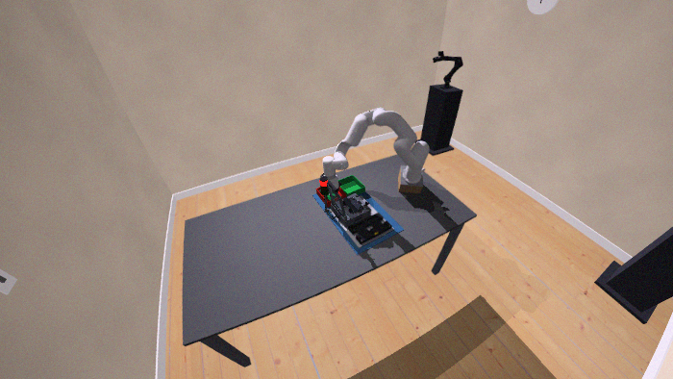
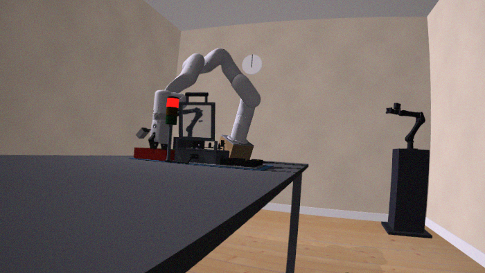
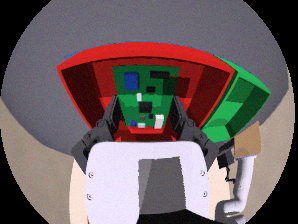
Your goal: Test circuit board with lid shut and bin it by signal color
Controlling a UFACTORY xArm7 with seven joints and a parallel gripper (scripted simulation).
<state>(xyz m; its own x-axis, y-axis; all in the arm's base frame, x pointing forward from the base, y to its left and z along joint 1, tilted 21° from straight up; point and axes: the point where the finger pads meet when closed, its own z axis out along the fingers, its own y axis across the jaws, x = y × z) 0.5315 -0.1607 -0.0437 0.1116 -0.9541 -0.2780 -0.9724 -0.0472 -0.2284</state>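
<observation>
Right now my hand is right at the red bin. Also, from my hand: green circuit board 10 mm below; green bin 150 mm behind, 20 mm to the right; tester plate 200 mm to the left, 60 mm behind, 50 mm above.
</observation>
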